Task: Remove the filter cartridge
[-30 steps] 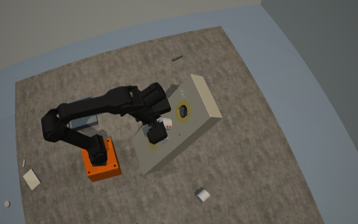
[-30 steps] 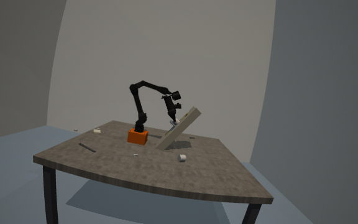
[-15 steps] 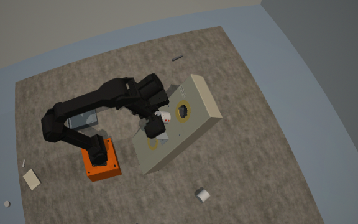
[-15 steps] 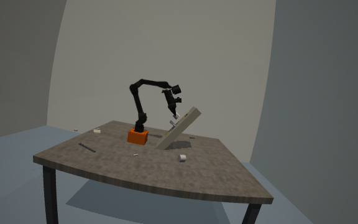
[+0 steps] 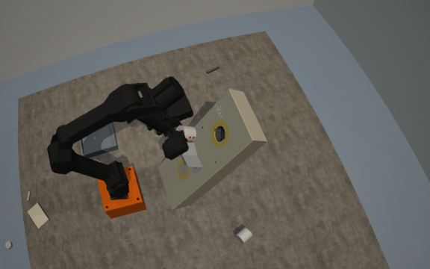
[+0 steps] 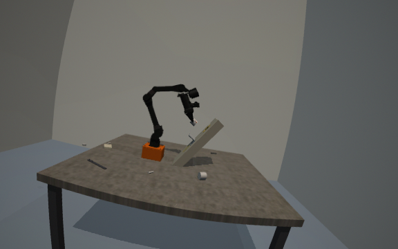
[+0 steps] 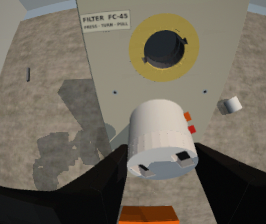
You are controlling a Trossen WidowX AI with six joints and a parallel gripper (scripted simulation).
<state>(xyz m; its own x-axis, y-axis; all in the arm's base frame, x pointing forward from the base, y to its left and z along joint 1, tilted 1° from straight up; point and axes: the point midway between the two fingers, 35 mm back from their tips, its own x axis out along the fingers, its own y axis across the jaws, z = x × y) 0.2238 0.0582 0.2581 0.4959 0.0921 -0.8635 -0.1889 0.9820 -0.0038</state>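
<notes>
Now: gripper tip 350 mm past the grey-blue square tray, 210 mm to the right of it and 300 mm above it. Also, from my gripper tip: grey bracket 20 mm ahead, 10 mm to the right, 130 mm below; dark bar 160 mm ahead, 490 mm to the left, 310 mm below; white round filter cartridge right at my gripper tip.
</notes>
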